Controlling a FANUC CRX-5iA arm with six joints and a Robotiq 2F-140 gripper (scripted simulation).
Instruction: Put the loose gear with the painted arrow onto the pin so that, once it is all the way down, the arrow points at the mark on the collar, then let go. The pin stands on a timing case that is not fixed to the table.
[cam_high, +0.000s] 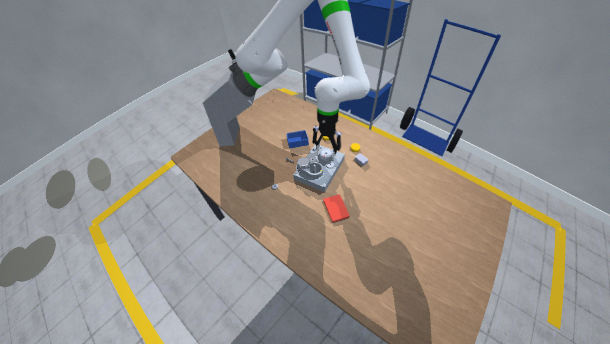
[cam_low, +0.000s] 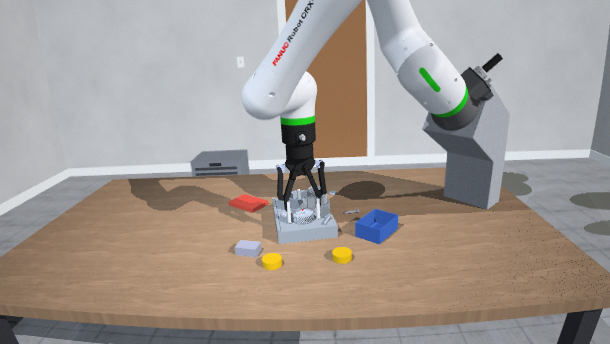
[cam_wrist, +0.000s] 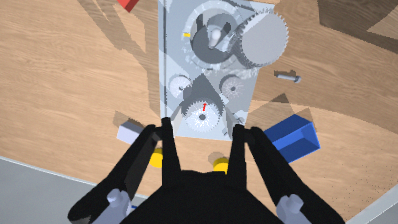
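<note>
My gripper is now 2 cm above the gear. Also, from my hand: blue bin: 21 cm behind, 6 cm below, 2 cm to the right; then bolt: 15 cm to the right, 13 cm behind, 6 cm below; then grey block: 14 cm to the left, 12 cm ahead, 6 cm below.
</note>
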